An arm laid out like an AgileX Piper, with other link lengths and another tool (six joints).
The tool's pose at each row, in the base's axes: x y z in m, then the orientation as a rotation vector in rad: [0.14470, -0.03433, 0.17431, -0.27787, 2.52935, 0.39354]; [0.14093, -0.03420, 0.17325, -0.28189, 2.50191, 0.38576]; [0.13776, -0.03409, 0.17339, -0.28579, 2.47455, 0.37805]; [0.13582, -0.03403, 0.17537, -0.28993, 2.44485, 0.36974]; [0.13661, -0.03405, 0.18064, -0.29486, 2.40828, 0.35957]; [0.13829, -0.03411, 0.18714, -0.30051, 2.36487, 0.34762]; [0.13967, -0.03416, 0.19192, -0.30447, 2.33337, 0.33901]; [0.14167, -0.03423, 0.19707, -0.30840, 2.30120, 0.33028]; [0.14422, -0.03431, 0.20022, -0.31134, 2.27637, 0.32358]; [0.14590, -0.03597, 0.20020, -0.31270, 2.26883, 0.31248]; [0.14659, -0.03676, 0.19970, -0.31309, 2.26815, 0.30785]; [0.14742, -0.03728, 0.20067, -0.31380, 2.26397, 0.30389]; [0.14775, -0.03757, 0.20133, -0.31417, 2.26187, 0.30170]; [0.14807, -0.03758, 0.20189, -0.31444, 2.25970, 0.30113]
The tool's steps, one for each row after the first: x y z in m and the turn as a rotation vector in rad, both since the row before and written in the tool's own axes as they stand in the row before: [0.00368, 0.00094, -0.00098, 0.00400, -0.02621, -0.00996]; [0.00246, 0.00103, -0.00172, 0.00399, -0.02612, -0.00992]; [0.00033, 0.00102, -0.00256, 0.00432, -0.02834, -0.01077]; [-0.00391, 0.00076, -0.00354, 0.00534, -0.03487, -0.01324]; [-0.00551, 0.00060, -0.00379, 0.00631, -0.04136, -0.01571]; [-0.00427, 0.00031, -0.00253, 0.00458, -0.02999, -0.01139]; [-0.00504, 0.00009, -0.00227, 0.00468, -0.03061, -0.01163]; [-0.00401, -0.00045, -0.00041, 0.00361, -0.02362, -0.00897]; [-0.00088, -0.00210, 0.00062, 0.00751, -0.00703, -0.00605]; [0.00003, -0.00103, 0.00055, 0.00322, -0.00055, -0.00194]; [-0.00120, -0.00064, -0.00021, 0.00261, -0.00391, -0.00259]; [-0.00068, -0.00030, -0.00028, 0.00145, -0.00196, -0.00138]; [-0.00063, -0.00005, -0.00014, 0.00031, -0.00206, -0.00078]
